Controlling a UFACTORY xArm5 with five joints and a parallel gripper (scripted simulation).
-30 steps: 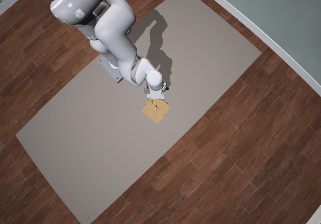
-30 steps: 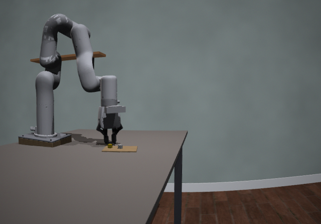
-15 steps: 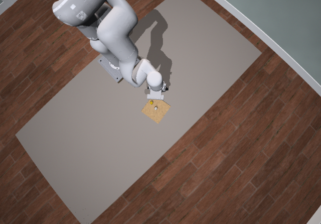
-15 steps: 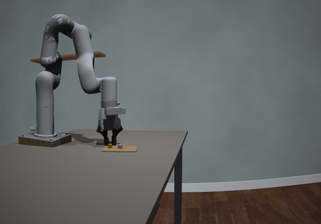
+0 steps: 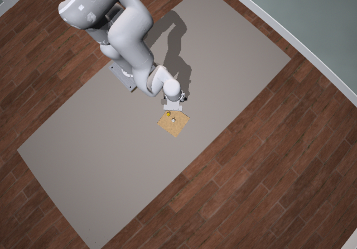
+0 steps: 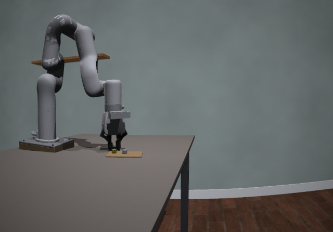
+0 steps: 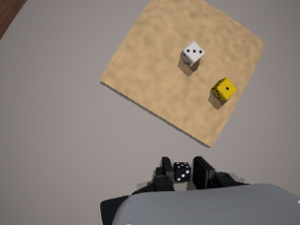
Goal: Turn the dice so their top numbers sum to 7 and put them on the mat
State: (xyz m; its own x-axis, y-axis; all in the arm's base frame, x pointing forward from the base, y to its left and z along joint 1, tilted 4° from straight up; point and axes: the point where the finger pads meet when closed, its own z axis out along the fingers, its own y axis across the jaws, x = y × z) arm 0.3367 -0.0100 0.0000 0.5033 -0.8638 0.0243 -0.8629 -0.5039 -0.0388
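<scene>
The black die is 1 cm below my hand. Also, from my hand: white die 6 cm ahead, 11 cm to the right, 1 cm below; yellow die 1 cm ahead, 9 cm to the right, 1 cm below; tan mat 6 cm ahead, 11 cm to the right, 2 cm below.
</scene>
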